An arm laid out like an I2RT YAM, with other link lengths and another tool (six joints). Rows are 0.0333 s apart.
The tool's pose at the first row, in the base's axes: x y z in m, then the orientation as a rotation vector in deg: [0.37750, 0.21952, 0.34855, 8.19, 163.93, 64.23]
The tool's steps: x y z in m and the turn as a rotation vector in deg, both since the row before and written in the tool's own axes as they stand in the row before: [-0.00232, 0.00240, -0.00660, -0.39, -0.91, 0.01]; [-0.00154, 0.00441, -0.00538, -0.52, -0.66, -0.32]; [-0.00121, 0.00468, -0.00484, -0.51, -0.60, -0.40]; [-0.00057, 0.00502, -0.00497, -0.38, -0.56, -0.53]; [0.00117, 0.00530, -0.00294, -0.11, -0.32, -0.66]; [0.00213, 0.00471, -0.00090, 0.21, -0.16, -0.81]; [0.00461, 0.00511, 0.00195, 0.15, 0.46, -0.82]
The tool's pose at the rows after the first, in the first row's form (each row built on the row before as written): [0.37933, 0.21657, 0.35508, 8.65, 162.90, 64.42]; [0.38053, 0.21594, 0.36207, 8.50, 161.93, 64.83]; [0.38139, 0.21586, 0.36886, 8.21, 161.00, 65.22]; [0.38153, 0.21596, 0.37594, 7.72, 160.15, 65.42]; [0.38015, 0.21785, 0.38165, 6.95, 159.64, 65.30]; [0.37803, 0.22084, 0.38540, 5.92, 159.42, 64.77]; [0.37383, 0.22637, 0.38712, 4.54, 159.69, 64.54]
